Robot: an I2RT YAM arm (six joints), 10 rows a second.
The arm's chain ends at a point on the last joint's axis. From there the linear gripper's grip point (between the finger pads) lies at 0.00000 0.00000 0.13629 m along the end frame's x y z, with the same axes.
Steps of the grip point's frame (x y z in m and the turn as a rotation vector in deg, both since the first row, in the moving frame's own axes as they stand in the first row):
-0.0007, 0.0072, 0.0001, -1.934, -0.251, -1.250
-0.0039, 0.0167, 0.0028, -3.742, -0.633, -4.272
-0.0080, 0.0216, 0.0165, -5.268, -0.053, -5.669
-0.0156, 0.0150, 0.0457, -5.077, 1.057, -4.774
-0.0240, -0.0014, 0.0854, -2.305, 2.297, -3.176
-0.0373, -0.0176, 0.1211, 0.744, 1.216, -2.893
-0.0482, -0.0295, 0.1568, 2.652, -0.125, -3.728
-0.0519, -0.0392, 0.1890, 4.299, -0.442, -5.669
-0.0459, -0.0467, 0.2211, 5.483, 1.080, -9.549
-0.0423, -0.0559, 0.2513, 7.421, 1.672, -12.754
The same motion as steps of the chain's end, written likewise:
-0.0002, 0.0026, 0.0002, -1.934, -0.251, -1.250
-0.0027, 0.0078, 0.0031, -3.742, -0.633, -4.272
-0.0085, 0.0091, 0.0171, -5.268, -0.053, -5.669
-0.0186, 0.0031, 0.0463, -5.077, 1.057, -4.774
-0.0296, -0.0067, 0.0856, -2.305, 2.297, -3.176
-0.0401, -0.0158, 0.1211, 0.744, 1.216, -2.893
-0.0477, -0.0232, 0.1569, 2.652, -0.125, -3.728
-0.0503, -0.0291, 0.1894, 4.299, -0.442, -5.669
-0.0474, -0.0335, 0.2217, 5.483, 1.080, -9.549
-0.0443, -0.0380, 0.2525, 7.421, 1.672, -12.754

